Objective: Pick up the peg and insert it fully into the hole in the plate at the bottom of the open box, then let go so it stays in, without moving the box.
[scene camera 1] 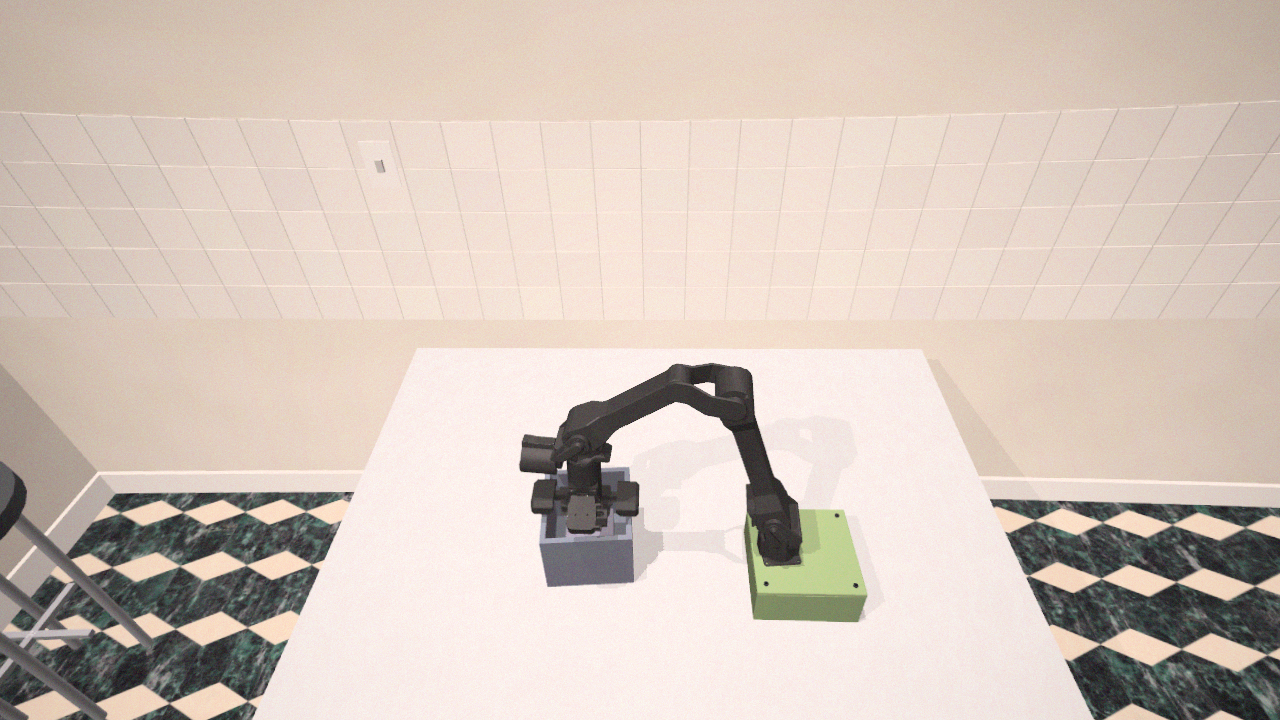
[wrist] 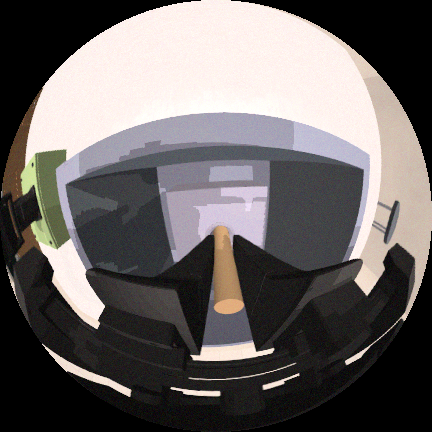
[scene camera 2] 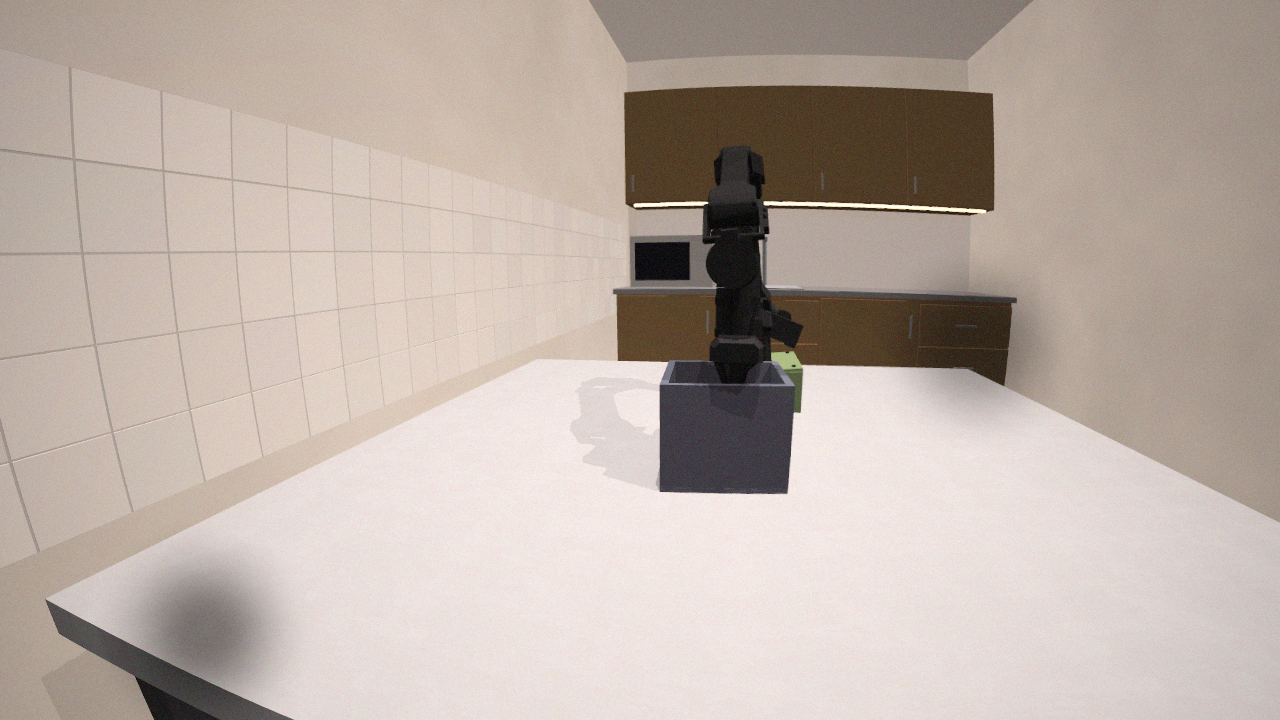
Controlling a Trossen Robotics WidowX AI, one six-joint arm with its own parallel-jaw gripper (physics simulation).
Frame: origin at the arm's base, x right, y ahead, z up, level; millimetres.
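Seen in the pictures: gripper, fingertip midpoint: [wrist: 223, 240]; arm's base, origin of the base link: [scene camera 1: 778, 550] [wrist: 34, 203].
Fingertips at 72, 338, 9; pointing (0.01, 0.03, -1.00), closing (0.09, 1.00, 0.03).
Pixels of each thing's top centre, then the offset from my fingertips to it, as dx, dy, dz. Level surfaces: height alone.
- open grey-blue box, middle of its top: [wrist: 231, 309] [scene camera 2: 725, 371] [scene camera 1: 586, 503] +14, -1, +47
- pale plate, middle of its top: [wrist: 219, 236] [scene camera 1: 589, 528] +14, -1, -30
- tan round peg, middle of its top: [wrist: 231, 307] +9, -1, +49
- white table, its level: dz -91
The open grey-blue box [scene camera 1: 588, 562] [scene camera 2: 725, 443] [wrist: 225, 129] stands upright on the table. A pale plate [wrist: 252, 212] shows at its bottom. My gripper [wrist: 223, 240] is shut on the tan round peg [wrist: 226, 272], with one fingertip on each side. The fingers reach down inside the box, and their tips are hidden by its walls or the arm in the scene views. In the wrist view the peg's far end meets the plate at the hole, and a faint edge of the hole shows around it. How deep the end sits there cannot be told.
The arm's base stands on a green block [scene camera 1: 827, 546] [scene camera 2: 787, 362] [wrist: 56, 172], to the right of the box in scene camera 1. The arm arches over the white table [scene camera 1: 465, 626] [scene camera 2: 537, 582]. A tiled wall [scene camera 1: 537, 205] [scene camera 2: 205, 295] runs along one side. A stool [scene camera 1: 53, 617] [wrist: 393, 222] stands on the floor.
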